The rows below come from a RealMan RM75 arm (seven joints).
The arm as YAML. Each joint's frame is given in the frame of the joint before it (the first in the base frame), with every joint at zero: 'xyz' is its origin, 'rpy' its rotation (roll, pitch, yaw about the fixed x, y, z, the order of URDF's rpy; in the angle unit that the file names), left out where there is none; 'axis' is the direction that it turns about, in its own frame. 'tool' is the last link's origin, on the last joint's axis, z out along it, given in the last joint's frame.
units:
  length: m
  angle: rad
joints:
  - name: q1
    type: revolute
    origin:
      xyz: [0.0, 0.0, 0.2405]
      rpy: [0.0, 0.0, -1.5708]
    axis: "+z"
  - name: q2
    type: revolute
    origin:
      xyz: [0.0, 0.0, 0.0]
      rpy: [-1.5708, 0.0, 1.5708]
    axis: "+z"
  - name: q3
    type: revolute
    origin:
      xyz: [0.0, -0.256, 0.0]
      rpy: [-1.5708, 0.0, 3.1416]
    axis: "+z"
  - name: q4
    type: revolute
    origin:
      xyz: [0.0, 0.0, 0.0]
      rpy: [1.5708, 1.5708, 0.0]
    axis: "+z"
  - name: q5
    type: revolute
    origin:
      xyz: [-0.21, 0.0, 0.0]
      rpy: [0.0, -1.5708, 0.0]
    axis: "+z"
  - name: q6
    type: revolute
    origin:
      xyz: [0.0, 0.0, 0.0]
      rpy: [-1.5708, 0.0, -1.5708]
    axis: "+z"
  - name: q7
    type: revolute
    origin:
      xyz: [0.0, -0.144, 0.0]
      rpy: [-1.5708, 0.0, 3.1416]
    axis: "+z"
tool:
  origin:
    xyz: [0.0, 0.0, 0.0]
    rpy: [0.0, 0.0, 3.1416]
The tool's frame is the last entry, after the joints.
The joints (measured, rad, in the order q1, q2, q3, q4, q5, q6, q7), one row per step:
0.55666 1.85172 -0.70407 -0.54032 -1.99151 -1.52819 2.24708
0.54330 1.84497 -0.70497 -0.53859 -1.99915 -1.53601 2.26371
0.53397 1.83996 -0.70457 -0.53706 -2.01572 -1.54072 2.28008
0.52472 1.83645 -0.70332 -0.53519 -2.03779 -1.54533 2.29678
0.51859 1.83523 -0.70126 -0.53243 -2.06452 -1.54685 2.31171
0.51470 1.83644 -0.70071 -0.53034 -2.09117 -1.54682 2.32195
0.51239 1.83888 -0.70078 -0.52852 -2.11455 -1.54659 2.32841
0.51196 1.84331 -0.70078 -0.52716 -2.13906 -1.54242 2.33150
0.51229 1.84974 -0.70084 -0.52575 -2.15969 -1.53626 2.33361
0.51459 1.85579 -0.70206 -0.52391 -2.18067 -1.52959 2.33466
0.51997 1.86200 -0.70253 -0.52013 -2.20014 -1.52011 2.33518
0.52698 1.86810 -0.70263 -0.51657 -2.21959 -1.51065 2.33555
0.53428 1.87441 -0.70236 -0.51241 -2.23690 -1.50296 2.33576
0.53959 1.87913 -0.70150 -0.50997 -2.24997 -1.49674 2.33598
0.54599 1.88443 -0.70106 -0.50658 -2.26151 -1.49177 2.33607
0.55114 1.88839 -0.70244 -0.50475 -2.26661 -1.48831 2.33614
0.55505 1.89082 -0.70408 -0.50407 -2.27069 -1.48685 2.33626
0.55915 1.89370 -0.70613 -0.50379 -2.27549 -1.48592 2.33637
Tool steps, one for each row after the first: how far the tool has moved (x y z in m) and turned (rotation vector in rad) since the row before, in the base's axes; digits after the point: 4 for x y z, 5 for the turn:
0.0059 -0.0051 0.0019 -0.01275 -0.00033 -0.02640
0.0054 -0.0044 0.0009 -0.01563 -0.00681 -0.02526
0.0057 -0.0050 0.0000 -0.01923 -0.00898 -0.02704
0.0051 -0.0044 -0.0012 -0.02039 -0.01198 -0.02528
0.0041 -0.0038 -0.0023 -0.02034 -0.01359 -0.01864
0.0030 -0.0031 -0.0026 -0.01835 -0.01207 -0.01285
0.0026 -0.0023 -0.0033 -0.01633 -0.01494 -0.00895
0.0018 -0.0018 -0.0039 -0.01323 -0.01191 -0.00717
0.0013 -0.0012 -0.0039 -0.01396 -0.01353 -0.00409
0.0005 0.0000 -0.0041 -0.01130 -0.01280 -0.00221
-0.0001 0.0006 -0.0039 -0.01079 -0.01300 -0.00007
-0.0006 0.0005 -0.0040 -0.01081 -0.00979 0.00085
-0.0004 0.0005 -0.0028 -0.00690 -0.00782 0.00069
-0.0011 0.0006 -0.0032 -0.00802 -0.00517 0.00201
-0.0014 0.0009 -0.0023 -0.00490 -0.00230 0.00325
-0.0011 0.0006 -0.0015 -0.00451 -0.00237 0.00328
-0.0012 0.0006 -0.0017 -0.00570 -0.00266 0.00393

